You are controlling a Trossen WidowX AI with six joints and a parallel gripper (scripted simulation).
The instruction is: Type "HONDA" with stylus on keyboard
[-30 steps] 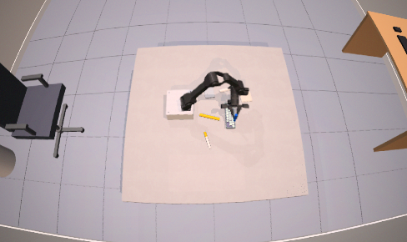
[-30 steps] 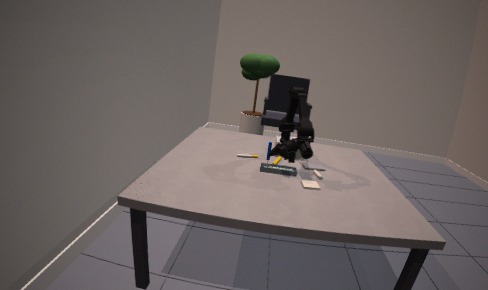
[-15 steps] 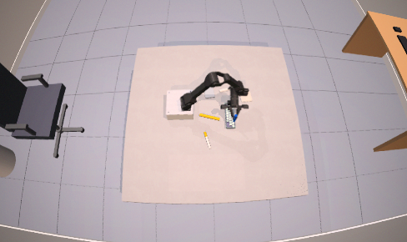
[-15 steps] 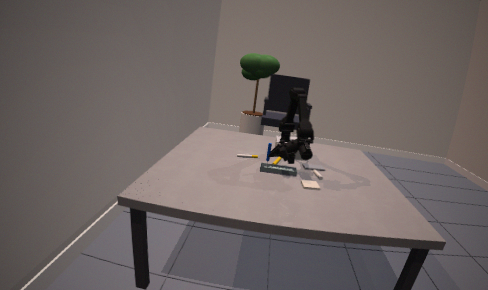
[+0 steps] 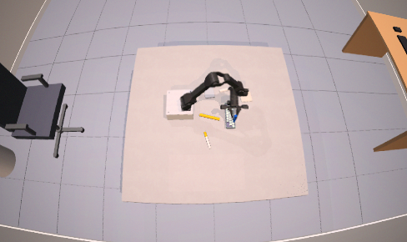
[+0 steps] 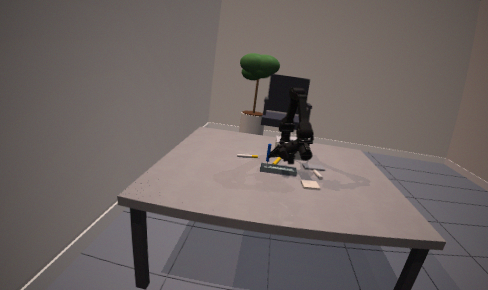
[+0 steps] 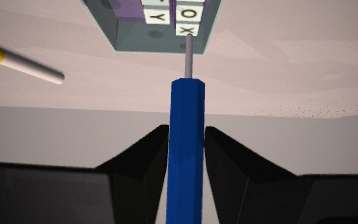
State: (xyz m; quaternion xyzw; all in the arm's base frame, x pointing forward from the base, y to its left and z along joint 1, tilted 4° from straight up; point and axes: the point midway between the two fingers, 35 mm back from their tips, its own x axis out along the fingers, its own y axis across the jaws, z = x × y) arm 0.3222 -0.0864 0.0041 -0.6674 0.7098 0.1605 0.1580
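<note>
Now: the yellow bar 16 cm behind my gripper tip, 7 cm to the left of it and 7 cm below it. The rest, counted from my gripper tip: yellow-and-white pen: 19 cm behind, 9 cm to the right, 8 cm below; then grey stylus tip: 5 cm below; then blue stylus: 1 cm below.
</note>
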